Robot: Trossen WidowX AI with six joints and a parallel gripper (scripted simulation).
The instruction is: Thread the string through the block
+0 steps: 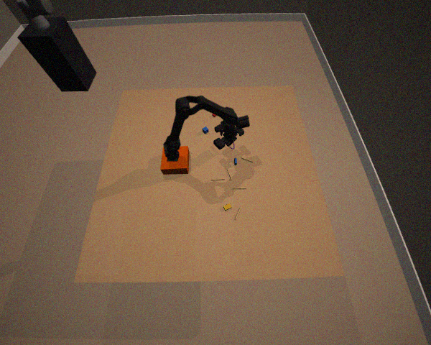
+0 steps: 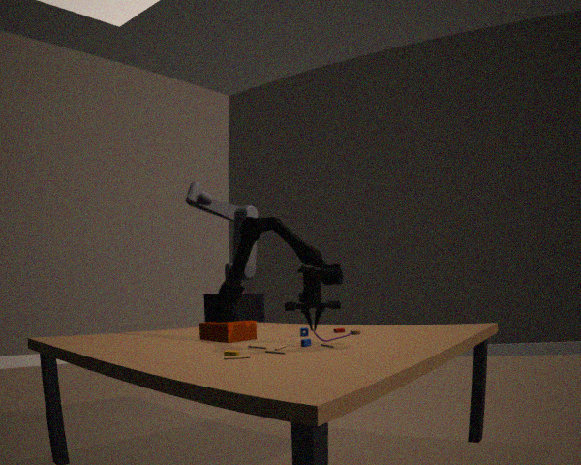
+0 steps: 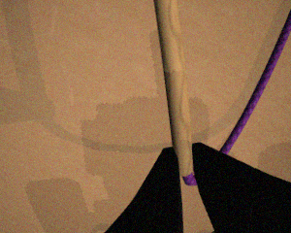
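My gripper tip is now 280 mm to the right of the red piece, 90 mm past it and 30 mm above it. The rest, counted from my gripper tip: thin wooden stick (10 mm to the left, 10 mm behind); yellow piece (380 mm to the right, 30 mm below); round wooden button (250 mm to the left, 30 mm below, 10 mm ahead).
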